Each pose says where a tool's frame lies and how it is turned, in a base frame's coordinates. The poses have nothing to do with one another.
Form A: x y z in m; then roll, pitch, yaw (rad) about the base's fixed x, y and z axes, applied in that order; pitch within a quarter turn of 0, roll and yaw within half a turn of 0.
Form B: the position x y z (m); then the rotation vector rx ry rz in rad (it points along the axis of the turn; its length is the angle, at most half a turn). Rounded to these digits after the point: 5 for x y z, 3 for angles.
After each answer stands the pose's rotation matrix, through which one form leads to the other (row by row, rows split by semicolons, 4 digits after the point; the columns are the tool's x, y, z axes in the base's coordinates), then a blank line. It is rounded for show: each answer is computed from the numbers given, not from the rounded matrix.
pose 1, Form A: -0.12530 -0.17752 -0.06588 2.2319 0.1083 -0.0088
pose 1, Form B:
-0.12530 -0.17752 -0.06588 2.230 0.049 -0.126
0.9941 0.0799 -0.0733; -0.0087 -0.6147 -0.7887; -0.1081 0.7847 -0.6104

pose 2, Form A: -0.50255 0.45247 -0.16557 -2.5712 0.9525 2.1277
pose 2, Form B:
-0.50255 0.45247 -0.16557 1.425 1.847 -1.169
-0.3064 0.9471 -0.0959; 0.4921 0.0714 -0.8676; -0.8149 -0.3130 -0.4879

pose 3, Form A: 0.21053 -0.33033 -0.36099 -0.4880 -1.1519 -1.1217
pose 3, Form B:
0.21053 -0.33033 -0.36099 -1.041 -0.782 -1.252
0.1766 0.9816 0.0720; -0.3664 -0.0024 0.9304; 0.9135 -0.1907 0.3593

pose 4, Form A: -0.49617 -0.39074 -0.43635 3.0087 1.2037 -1.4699
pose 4, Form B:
-0.49617 -0.39074 -0.43635 -1.655 1.364 1.187
0.0362 -0.9737 -0.2250; -0.3571 -0.2229 0.9071; -0.9334 0.0476 -0.3557

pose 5, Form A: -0.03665 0.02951 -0.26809 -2.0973 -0.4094 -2.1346
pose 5, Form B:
-0.03665 0.02951 -0.26809 -1.489 2.075 -1.532
-0.4902 -0.6087 0.6239; -0.7754 -0.0223 -0.6311; 0.3981 -0.7931 -0.4610

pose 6, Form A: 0.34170 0.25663 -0.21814 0.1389 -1.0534 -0.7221
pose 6, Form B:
0.34170 0.25663 -0.21814 -0.258 -1.044 -0.579
0.3712 0.5643 -0.7374; -0.3269 0.8227 0.4650; 0.8691 0.0685 0.4899

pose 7, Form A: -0.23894 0.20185 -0.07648 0.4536 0.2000 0.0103
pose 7, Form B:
-0.23894 0.20185 -0.07648 0.451 0.199 -0.035
0.9800 0.0778 0.1831; 0.0101 0.8997 -0.4363; -0.1987 0.4295 0.8810

